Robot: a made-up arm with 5 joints.
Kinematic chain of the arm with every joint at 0, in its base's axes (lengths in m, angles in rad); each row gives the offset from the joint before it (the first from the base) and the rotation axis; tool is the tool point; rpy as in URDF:
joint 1: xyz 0 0 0.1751 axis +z
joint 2: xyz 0 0 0 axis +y
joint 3: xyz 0.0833 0 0.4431 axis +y
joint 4: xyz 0.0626 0 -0.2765 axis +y
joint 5: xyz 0.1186 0 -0.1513 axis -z
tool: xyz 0 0 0 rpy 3.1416 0 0
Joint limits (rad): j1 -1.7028..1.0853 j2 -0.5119..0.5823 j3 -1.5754..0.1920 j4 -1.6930..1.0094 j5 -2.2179..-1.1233
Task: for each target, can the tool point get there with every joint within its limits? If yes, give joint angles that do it. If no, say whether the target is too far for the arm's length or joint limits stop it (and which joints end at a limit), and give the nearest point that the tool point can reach.
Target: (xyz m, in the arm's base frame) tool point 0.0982 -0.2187 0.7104
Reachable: yes | joints -1.1486 -0.4246 -0.6372 -1.0177 -1.4844
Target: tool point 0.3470 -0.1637 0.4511
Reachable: yes | joints -0.4407 -0.2814 -0.4732 -0.0774 -2.0045
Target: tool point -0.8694 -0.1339 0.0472
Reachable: no: joint limits stop it (at a limit: joint 1) | nearest point -0.0325 -0.2450 0.0472 | short by 0.844 m
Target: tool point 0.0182 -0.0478 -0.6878
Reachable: no: joint limits stop it (at a limit: joint 2) | nearest point 0.0750 -0.1969 0.0348 | short by 0.740 m
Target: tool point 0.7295 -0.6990 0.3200
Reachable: no: too far | nearest point 0.5545 -0.5314 0.3654 | short by 0.247 m
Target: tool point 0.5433 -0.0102 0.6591
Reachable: yes | joints -0.0187 -0.0311 -1.4273 0.5144 -1.2141
